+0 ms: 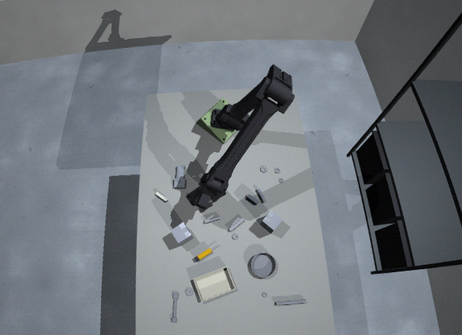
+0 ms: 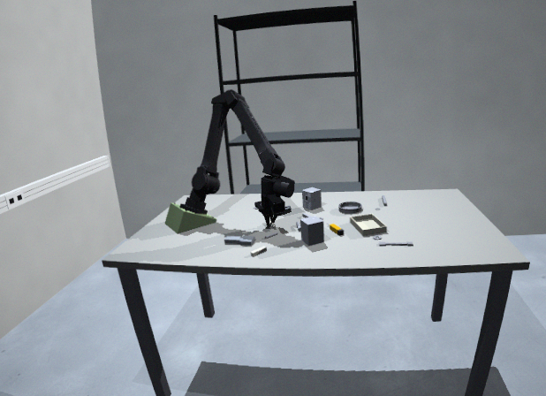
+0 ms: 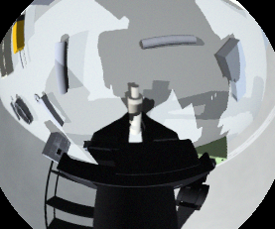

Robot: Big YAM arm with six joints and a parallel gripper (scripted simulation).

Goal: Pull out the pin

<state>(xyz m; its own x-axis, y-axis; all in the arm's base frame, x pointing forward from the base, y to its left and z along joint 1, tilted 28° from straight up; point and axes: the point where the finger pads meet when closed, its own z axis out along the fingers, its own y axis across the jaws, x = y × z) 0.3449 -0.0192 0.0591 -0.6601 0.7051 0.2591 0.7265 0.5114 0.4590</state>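
Right now the pale pin is 20 mm to the right of my hand and 20 mm ahead of it. Also, from my hand: round dish (290 mm ahead, 220 mm to the left); then white bar (240 mm to the right, 40 mm ahead); then grey block (200 mm ahead, 110 mm to the right, 30 mm above).
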